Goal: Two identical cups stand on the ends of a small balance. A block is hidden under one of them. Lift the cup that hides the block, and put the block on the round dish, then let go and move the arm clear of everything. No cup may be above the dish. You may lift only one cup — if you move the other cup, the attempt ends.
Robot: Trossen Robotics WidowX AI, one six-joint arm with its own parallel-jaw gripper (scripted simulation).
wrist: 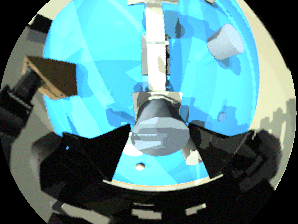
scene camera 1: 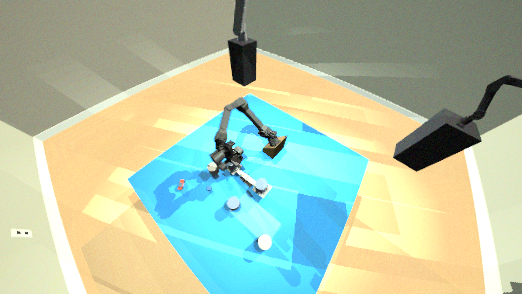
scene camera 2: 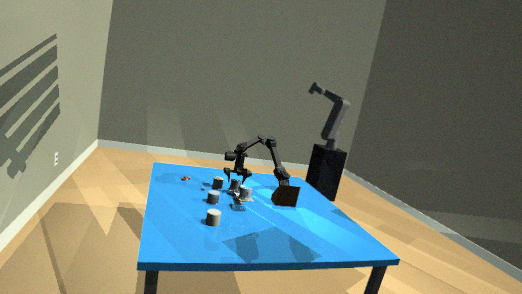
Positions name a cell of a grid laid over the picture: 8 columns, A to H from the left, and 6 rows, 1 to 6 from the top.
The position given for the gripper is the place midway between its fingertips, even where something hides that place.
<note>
The gripper (wrist: E4) is open and holds nothing. Also in view: a cup (wrist: E4) and a cup (wrist: G2).
</note>
